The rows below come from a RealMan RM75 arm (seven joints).
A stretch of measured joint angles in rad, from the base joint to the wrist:
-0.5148 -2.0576 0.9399 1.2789 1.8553 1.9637 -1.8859
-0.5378 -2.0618 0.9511 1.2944 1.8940 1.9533 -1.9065
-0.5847 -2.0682 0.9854 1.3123 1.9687 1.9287 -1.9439
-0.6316 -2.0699 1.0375 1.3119 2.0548 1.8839 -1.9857
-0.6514 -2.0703 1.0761 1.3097 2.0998 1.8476 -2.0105
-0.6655 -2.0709 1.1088 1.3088 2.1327 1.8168 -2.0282
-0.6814 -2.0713 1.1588 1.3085 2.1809 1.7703 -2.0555
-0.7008 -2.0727 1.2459 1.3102 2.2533 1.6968 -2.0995
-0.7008 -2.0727 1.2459 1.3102 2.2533 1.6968 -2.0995
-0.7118 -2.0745 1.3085 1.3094 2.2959 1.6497 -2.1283
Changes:
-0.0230 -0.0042 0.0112 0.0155 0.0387 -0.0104 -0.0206
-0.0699 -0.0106 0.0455 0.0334 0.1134 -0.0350 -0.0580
-0.1168 -0.0123 0.0976 0.0330 0.1995 -0.0798 -0.0998
-0.1366 -0.0127 0.1362 0.0308 0.2445 -0.1161 -0.1246
-0.1507 -0.0133 0.1689 0.0299 0.2774 -0.1469 -0.1423
-0.1666 -0.0137 0.2189 0.0296 0.3256 -0.1934 -0.1696
-0.1860 -0.0151 0.3060 0.0313 0.3980 -0.2669 -0.2136
-0.1860 -0.0151 0.3060 0.0313 0.3980 -0.2669 -0.2136
-0.1970 -0.0169 0.3686 0.0305 0.4406 -0.3140 -0.2424

